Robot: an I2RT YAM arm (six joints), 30 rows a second.
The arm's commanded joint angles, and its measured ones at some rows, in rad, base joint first. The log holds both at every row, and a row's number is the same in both.
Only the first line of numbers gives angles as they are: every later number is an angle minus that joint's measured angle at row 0.
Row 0, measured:
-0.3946 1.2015 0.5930 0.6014 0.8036 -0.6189
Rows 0 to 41, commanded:
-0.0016 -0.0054 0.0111 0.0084 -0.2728 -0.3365
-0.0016 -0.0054 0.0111 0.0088 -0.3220 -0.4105
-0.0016 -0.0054 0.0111 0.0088 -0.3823 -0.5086
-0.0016 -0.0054 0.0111 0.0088 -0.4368 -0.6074
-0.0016 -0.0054 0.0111 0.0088 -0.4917 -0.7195
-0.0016 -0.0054 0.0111 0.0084 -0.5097 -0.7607
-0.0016 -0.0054 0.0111 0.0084 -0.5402 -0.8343
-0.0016 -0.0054 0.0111 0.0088 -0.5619 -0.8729
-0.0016 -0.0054 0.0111 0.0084 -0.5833 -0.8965
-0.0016 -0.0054 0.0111 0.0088 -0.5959 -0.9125
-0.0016 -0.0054 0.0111 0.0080 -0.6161 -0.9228
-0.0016 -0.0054 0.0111 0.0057 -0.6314 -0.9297
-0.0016 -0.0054 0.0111 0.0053 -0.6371 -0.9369
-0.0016 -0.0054 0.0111 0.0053 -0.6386 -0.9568
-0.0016 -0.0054 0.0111 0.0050 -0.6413 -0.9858
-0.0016 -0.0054 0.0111 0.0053 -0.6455 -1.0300
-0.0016 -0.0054 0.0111 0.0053 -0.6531 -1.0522
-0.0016 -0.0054 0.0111 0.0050 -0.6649 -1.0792
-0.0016 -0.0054 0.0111 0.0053 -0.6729 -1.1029
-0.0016 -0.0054 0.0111 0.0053 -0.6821 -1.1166
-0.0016 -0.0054 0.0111 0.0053 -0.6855 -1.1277
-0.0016 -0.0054 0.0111 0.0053 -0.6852 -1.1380
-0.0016 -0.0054 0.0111 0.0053 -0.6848 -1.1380
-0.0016 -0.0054 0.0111 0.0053 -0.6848 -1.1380
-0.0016 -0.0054 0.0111 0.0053 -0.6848 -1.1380
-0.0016 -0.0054 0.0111 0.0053 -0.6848 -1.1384
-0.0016 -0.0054 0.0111 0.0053 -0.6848 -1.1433
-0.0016 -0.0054 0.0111 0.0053 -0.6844 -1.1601
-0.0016 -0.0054 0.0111 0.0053 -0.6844 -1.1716
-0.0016 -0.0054 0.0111 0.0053 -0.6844 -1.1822
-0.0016 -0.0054 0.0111 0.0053 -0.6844 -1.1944
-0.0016 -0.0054 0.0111 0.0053 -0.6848 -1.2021
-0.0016 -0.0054 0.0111 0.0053 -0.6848 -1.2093
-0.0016 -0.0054 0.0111 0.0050 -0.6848 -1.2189
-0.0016 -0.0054 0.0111 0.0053 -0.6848 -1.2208
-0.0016 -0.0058 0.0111 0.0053 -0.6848 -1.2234
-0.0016 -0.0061 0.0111 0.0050 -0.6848 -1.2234
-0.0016 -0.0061 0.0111 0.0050 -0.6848 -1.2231
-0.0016 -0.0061 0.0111 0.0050 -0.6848 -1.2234
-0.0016 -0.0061 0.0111 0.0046 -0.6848 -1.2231
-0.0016 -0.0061 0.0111 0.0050 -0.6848 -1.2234
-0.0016 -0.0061 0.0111 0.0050 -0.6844 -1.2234
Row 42, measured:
0.0042 0.0011 0.0000 -0.0080 -0.6977 -1.2063
